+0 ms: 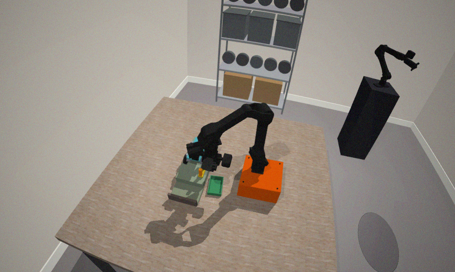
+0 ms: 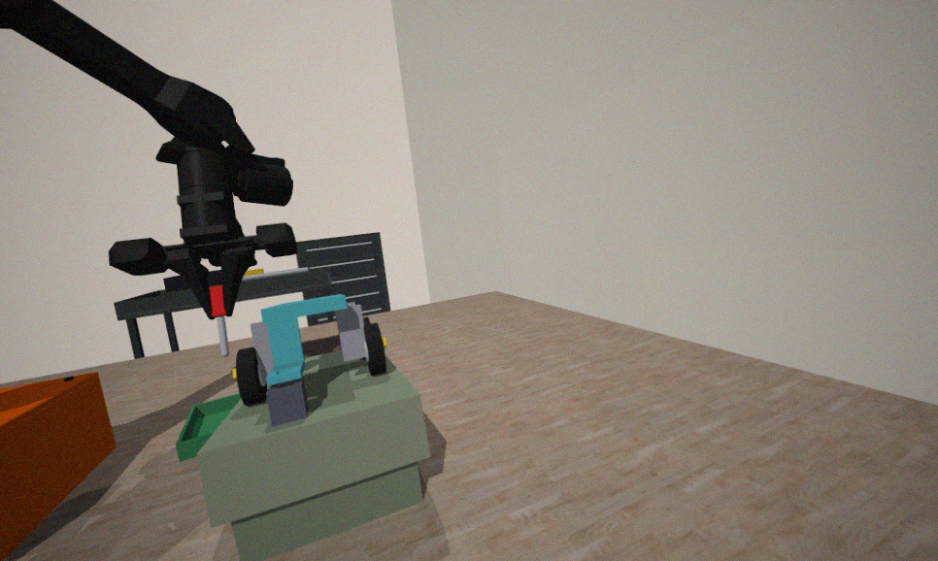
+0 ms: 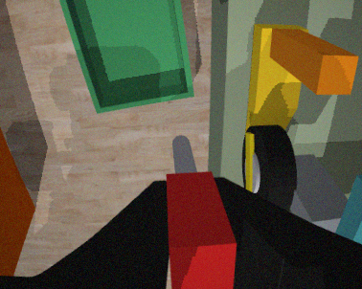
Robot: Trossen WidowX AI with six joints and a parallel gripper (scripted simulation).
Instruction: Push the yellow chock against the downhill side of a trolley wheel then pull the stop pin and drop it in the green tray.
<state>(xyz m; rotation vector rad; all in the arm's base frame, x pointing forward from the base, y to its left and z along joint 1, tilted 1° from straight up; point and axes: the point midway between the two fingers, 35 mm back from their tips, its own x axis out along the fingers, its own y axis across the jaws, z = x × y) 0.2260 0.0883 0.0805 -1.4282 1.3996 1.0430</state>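
Right now my gripper tip is 50 mm short of the yellow chock, 10 mm to the right of it and 60 mm above it. From my gripper tip the other things lie so: red-headed stop pin right at my gripper tip; then ramp block 100 mm ahead, 80 mm to the right, 100 mm below; then blue trolley 100 mm ahead, 80 mm to the right, 30 mm below.
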